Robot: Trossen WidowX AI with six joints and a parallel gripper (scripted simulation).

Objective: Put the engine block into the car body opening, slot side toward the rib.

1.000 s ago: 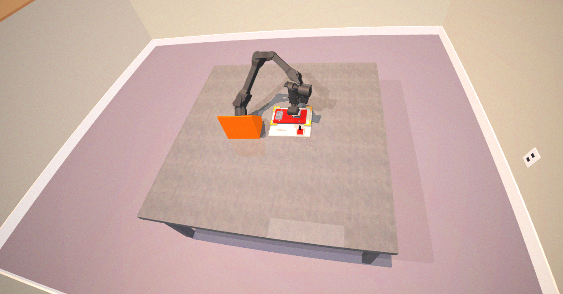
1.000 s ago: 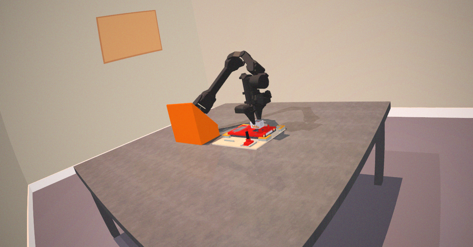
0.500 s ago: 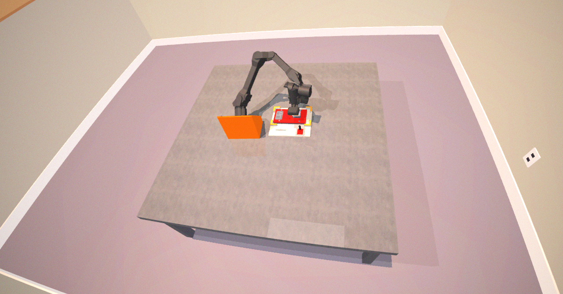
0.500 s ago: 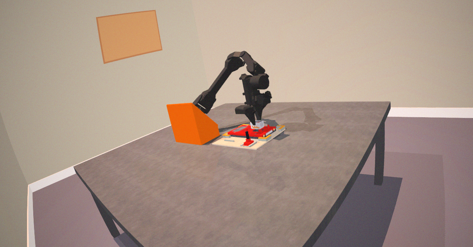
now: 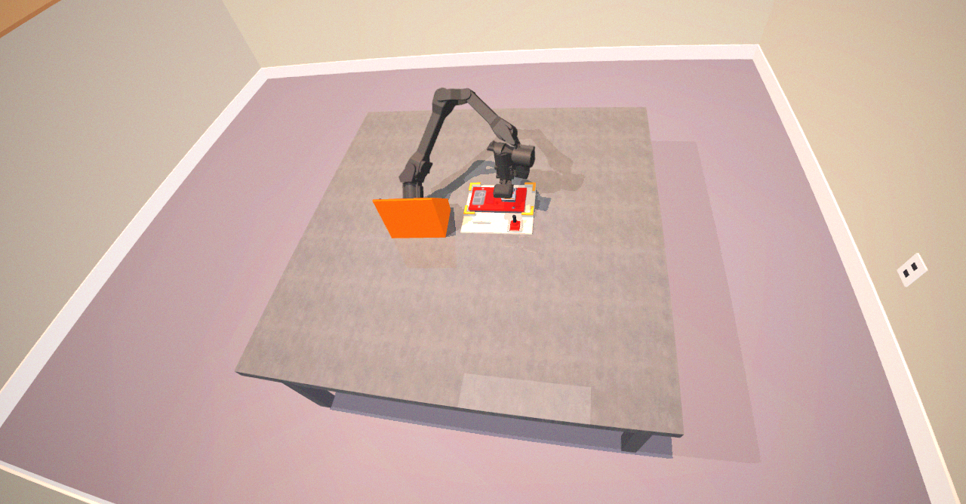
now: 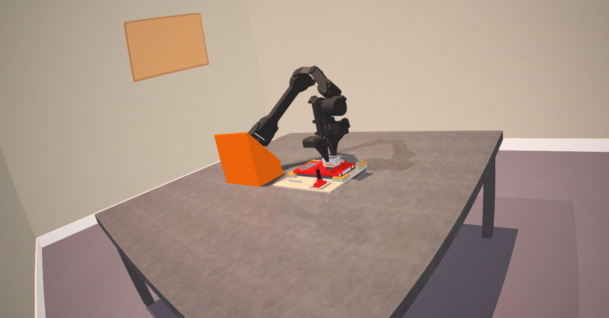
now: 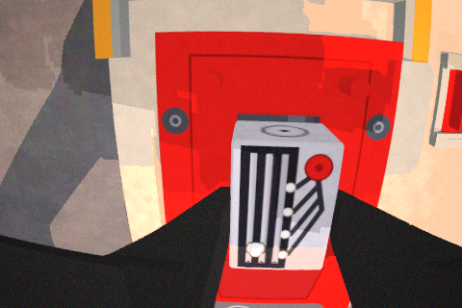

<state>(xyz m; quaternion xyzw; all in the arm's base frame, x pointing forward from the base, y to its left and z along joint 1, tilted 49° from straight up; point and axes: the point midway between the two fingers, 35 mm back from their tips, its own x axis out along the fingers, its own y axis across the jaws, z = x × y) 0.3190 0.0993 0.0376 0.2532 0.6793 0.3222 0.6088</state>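
The pale plate is 2 cm behind my gripper tip, 2 cm to the right of it and 4 cm below it. The rest, counted from my gripper tip: engine block (1 cm below).
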